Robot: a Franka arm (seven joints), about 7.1 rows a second.
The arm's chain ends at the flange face. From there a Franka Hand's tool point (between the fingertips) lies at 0.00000 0.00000 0.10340 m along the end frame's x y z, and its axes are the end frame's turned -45 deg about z.
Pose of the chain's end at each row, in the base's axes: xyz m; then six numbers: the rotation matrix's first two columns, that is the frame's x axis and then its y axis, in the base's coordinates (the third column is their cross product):
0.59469 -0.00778 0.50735 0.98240 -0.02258 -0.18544 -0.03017 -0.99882 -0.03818
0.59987 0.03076 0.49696 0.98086 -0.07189 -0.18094 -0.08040 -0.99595 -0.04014
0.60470 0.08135 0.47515 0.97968 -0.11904 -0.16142 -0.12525 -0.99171 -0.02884
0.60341 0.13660 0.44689 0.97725 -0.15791 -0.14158 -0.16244 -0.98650 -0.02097
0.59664 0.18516 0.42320 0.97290 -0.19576 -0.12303 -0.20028 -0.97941 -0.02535
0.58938 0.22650 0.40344 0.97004 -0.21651 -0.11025 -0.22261 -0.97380 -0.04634
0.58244 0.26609 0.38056 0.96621 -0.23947 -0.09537 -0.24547 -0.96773 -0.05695
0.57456 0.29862 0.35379 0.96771 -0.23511 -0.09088 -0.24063 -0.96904 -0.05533
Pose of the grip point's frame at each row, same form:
0.57563 -0.00332 0.40582 0.71600 0.69031 -0.10413 0.67333 -0.72224 -0.15812
0.58153 0.03634 0.39535 0.75042 0.65341 -0.09956 0.63672 -0.75508 -0.15633
0.58850 0.08636 0.37315 0.78130 0.61707 -0.09375 0.60417 -0.78542 -0.13453
0.58931 0.14110 0.34455 0.80588 0.58590 -0.08528 0.57616 -0.80922 -0.11494
0.58469 0.19026 0.32062 0.82956 0.55412 -0.06907 0.54632 -0.83097 -0.10492
0.57932 0.23369 0.30078 0.84333 0.53548 -0.04519 0.52851 -0.84168 -0.11073
0.57431 0.27420 0.27780 0.85679 0.51496 -0.02717 0.50964 -0.85362 -0.10771
0.56680 0.30642 0.25098 0.85443 0.51897 -0.02514 0.51412 -0.85146 -0.10339

